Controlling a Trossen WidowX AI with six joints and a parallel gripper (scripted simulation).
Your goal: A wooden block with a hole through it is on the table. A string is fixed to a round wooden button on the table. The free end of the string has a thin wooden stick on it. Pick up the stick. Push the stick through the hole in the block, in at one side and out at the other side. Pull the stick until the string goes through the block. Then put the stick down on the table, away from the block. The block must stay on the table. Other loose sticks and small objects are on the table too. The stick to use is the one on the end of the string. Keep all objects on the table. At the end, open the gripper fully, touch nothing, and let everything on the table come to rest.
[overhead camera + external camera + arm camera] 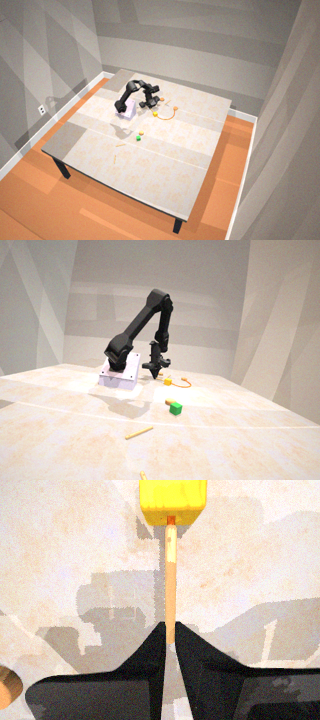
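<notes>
Now: the yellow wooden block 7 cm ahead of my gripper tip, 5 cm to the right of it and 1 cm above it. Also, from my gripper tip: thin wooden stick 4 cm ahead, 2 cm to the right, 1 cm above; then green cube 35 cm to the right, 8 cm ahead, 1 cm above.
</notes>
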